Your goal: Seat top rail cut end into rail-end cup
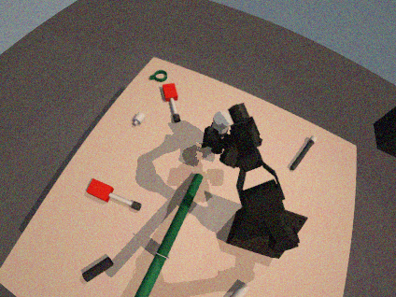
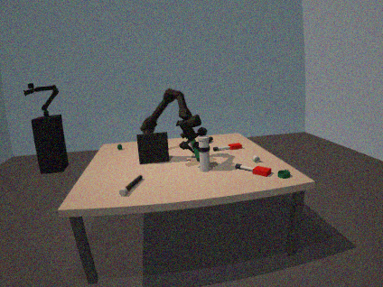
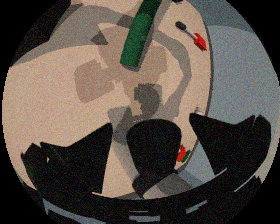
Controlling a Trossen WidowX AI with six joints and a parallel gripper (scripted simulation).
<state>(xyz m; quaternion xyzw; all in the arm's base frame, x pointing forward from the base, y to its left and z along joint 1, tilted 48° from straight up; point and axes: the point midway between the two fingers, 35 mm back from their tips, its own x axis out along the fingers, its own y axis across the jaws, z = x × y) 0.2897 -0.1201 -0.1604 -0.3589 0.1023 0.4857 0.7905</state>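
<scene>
The rail-end cup lies 3 cm to the right of my gripper tip, 3 cm above it and 1 cm behind it. From my gripper tip the other things lie so: white cylinder (49 cm to the left, 27 cm behind, 9 cm below); dark cylinder (56 cm to the left, 22 cm ahead, 9 cm below).
</scene>
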